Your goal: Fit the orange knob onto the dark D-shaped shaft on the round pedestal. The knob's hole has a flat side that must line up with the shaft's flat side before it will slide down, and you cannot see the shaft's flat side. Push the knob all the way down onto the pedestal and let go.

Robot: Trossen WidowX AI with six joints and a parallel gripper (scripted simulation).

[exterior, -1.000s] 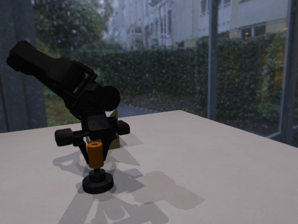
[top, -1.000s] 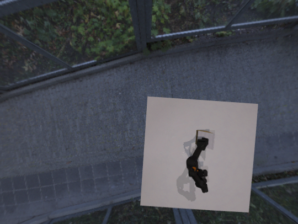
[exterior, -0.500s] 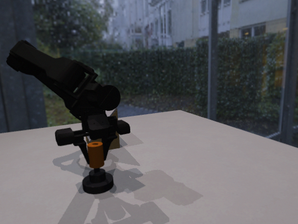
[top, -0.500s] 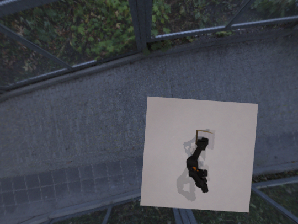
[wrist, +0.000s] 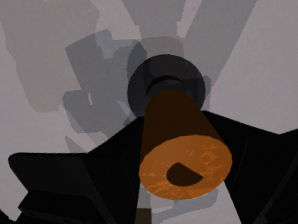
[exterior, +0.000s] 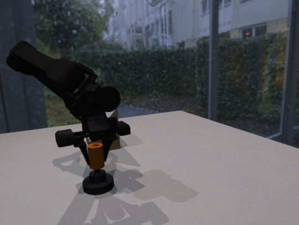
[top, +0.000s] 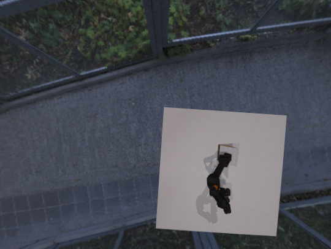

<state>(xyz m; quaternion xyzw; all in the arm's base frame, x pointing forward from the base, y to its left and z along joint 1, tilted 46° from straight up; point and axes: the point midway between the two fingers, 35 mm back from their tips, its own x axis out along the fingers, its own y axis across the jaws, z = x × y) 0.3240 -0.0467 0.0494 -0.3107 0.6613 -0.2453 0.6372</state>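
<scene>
The dark round pedestal lies 4 cm below my gripper tip. The rest, counted from my gripper tip: orange knob: 2 cm above.
</scene>
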